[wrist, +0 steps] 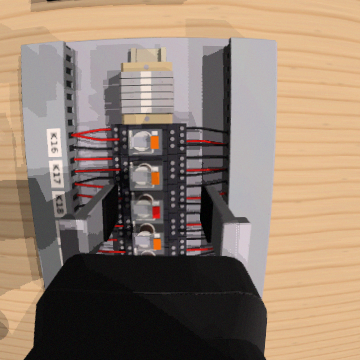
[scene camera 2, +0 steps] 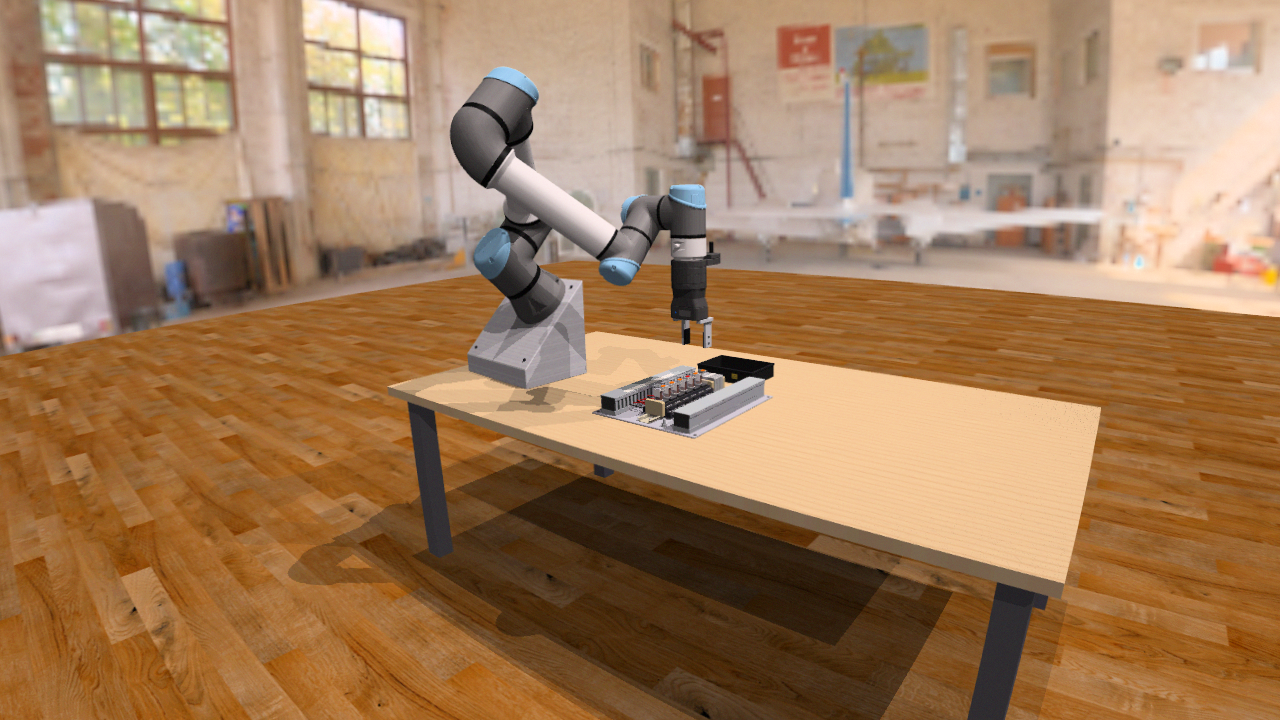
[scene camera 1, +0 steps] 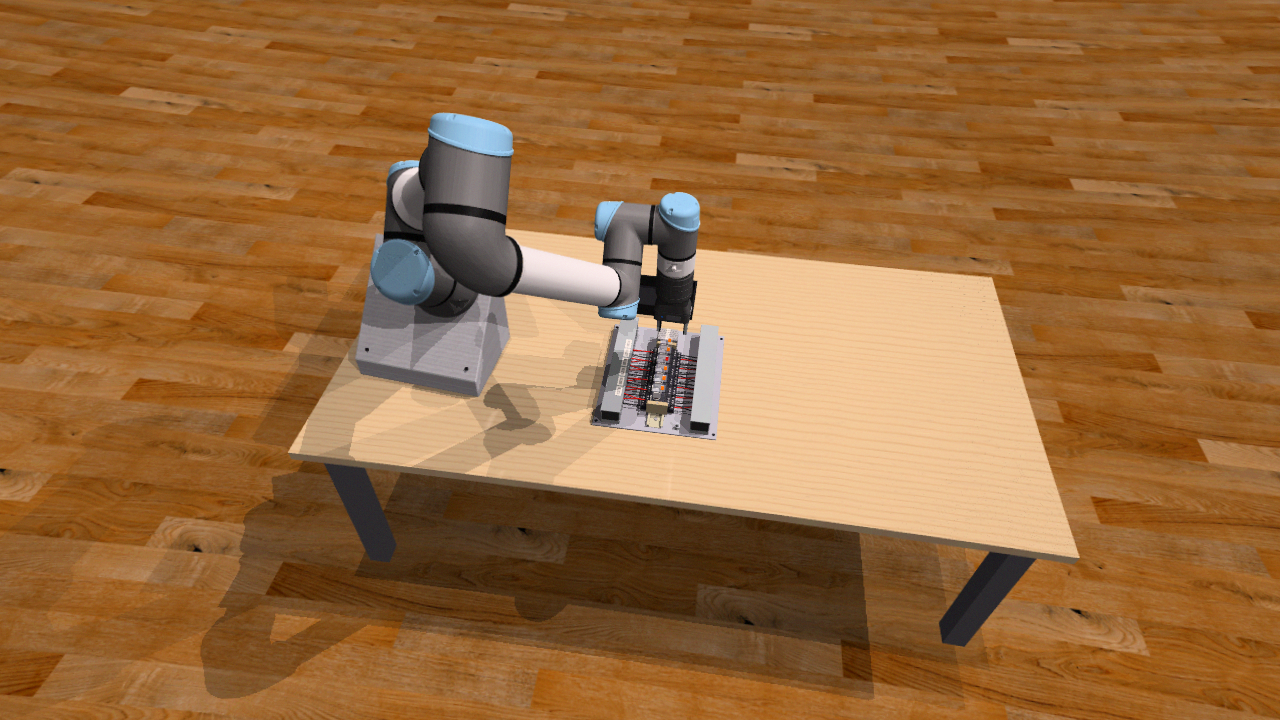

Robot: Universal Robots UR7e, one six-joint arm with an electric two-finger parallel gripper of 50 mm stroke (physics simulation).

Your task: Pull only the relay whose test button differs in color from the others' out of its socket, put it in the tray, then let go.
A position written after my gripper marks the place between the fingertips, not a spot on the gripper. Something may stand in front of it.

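Note:
My gripper (scene camera 2: 696,345) is there for me to see, and I find it again in the wrist view (wrist: 159,202) and in scene camera 1 (scene camera 1: 672,329). I see a grey mounting panel (scene camera 1: 632,417) too. The panel appears in the wrist view (wrist: 197,62), and it is also visible in scene camera 2 (scene camera 2: 630,416).

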